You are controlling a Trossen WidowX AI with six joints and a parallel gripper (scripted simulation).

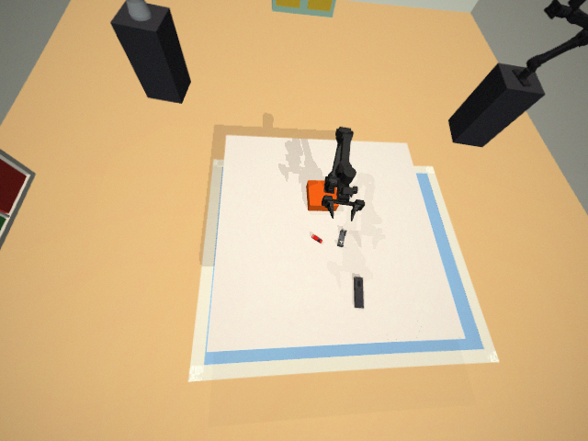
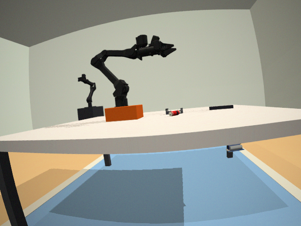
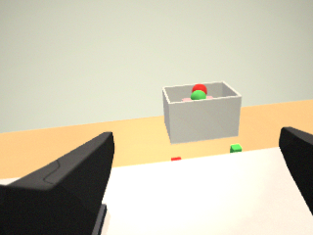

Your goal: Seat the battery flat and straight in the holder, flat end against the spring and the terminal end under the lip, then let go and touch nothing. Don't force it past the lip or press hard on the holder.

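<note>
Now: the small plate 4 cm behind my gripper tip, 10 cm to the left of it and 36 cm below it.
</note>
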